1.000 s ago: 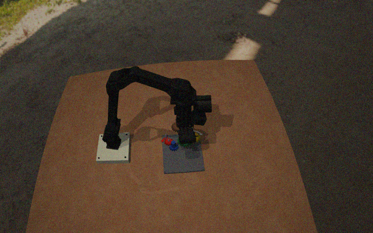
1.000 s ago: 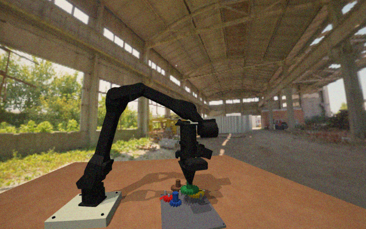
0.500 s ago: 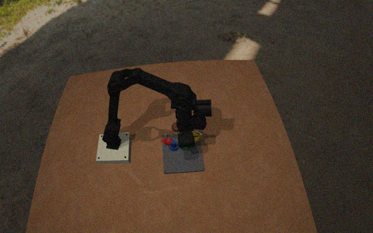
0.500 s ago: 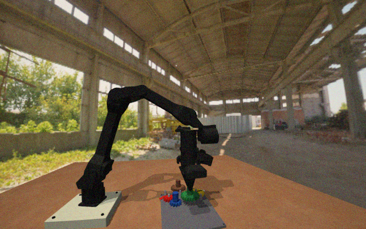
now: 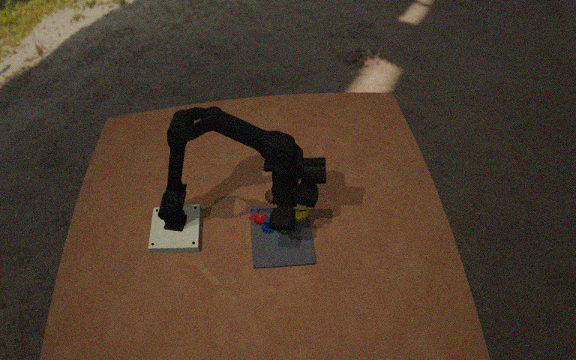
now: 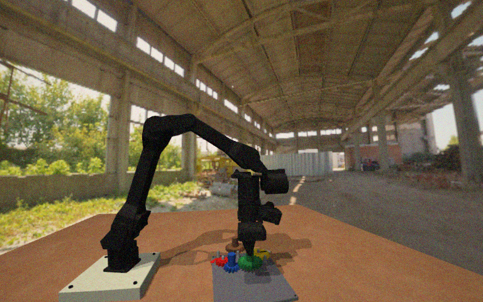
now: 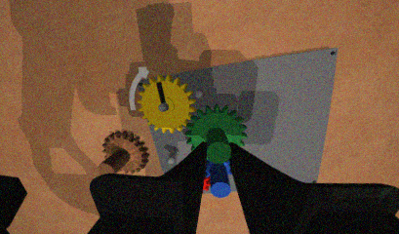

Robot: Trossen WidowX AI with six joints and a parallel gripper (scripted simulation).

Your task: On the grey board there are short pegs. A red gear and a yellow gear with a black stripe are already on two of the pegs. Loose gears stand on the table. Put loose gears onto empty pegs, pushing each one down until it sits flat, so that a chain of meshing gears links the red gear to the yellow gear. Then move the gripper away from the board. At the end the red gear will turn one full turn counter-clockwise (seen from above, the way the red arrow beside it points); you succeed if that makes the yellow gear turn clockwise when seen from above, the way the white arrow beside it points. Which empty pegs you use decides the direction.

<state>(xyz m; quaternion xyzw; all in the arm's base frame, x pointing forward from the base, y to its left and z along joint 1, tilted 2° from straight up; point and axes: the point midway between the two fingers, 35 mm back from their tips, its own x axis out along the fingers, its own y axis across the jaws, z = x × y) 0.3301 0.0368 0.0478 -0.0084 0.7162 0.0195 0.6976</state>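
My gripper tip is 10 mm above the green gear. Also, from my gripper tip: red gear 70 mm behind, 20 mm to the left, 30 mm below; then blue gear 50 mm behind, 10 mm to the right, 20 mm below; then yellow gear 30 mm ahead, 60 mm to the left, 30 mm below.
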